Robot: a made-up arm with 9 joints. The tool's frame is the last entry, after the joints.
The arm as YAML. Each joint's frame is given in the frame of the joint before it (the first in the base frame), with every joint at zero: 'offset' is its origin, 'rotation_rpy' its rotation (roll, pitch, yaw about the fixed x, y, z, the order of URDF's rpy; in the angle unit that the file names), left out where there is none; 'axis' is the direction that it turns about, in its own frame. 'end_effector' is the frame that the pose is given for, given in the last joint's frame.
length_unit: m
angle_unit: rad
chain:
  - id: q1
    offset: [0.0, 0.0, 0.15]
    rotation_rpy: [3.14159, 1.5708, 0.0]
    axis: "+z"
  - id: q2
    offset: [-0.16, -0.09, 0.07]
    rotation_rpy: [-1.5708, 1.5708, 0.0]
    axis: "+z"
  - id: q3
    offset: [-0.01, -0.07, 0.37]
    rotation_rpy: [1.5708, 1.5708, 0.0]
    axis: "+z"
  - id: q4
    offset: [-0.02, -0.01, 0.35]
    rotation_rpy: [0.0, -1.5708, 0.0]
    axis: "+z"
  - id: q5
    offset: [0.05, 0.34, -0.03]
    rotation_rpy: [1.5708, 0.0, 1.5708]
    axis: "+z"
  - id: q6
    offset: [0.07, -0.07, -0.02]
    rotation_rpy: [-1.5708, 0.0, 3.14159]
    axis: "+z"
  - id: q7
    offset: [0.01, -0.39, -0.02]
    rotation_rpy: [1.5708, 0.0, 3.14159]
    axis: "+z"
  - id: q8
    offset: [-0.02, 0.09, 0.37]
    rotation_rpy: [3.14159, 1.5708, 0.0]
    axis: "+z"
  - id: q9
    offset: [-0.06, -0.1, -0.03]
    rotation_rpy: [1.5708, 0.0, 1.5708]
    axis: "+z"
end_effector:
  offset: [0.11, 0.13, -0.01]
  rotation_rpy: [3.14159, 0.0, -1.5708]
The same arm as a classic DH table. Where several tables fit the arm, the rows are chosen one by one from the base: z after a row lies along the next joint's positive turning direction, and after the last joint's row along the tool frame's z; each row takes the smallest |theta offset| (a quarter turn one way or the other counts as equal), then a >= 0, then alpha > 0; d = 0 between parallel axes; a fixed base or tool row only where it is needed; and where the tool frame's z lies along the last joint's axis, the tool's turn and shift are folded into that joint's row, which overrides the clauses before.
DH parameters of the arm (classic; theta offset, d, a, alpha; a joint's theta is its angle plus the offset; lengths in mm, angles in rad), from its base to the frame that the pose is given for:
base (fixed): -1.5708 150 0 1.5708
q1: 1.5708 70 160 1.5708
q2: 1.5708 280 10 -1.5708
q3: 0 420 10 1.5708
q4: 0 -10 -340 -1.5708
q5: 0 30 -70 -1.5708
q6: 0 50 10 -1.5708
q7: -1.5708 -20 90 -1.5708
q8: 0 -10 100 -1.5708
q9: 0.8685 0 -170.3 3.1416
tool (fixed): -0.7023 70 0 0

